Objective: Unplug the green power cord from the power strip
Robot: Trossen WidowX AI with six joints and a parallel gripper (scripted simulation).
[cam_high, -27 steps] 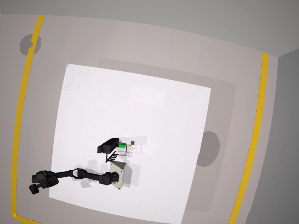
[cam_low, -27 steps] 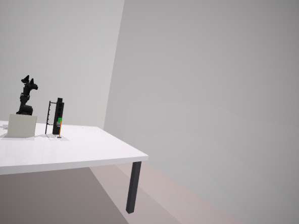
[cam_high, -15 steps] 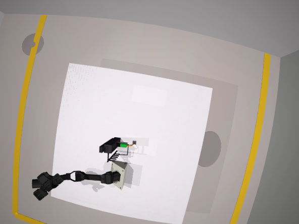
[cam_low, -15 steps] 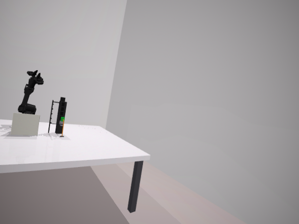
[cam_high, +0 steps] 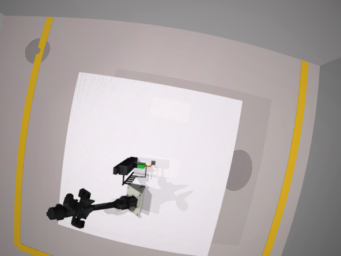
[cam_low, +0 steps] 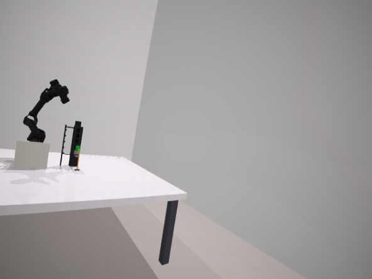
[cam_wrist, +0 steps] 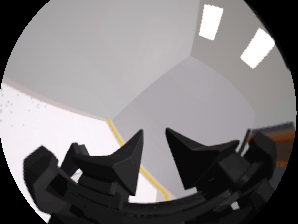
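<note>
The green plug lies 42 cm below my gripper tip, 12 cm ahead of it and 11 cm to the right of it.
</note>
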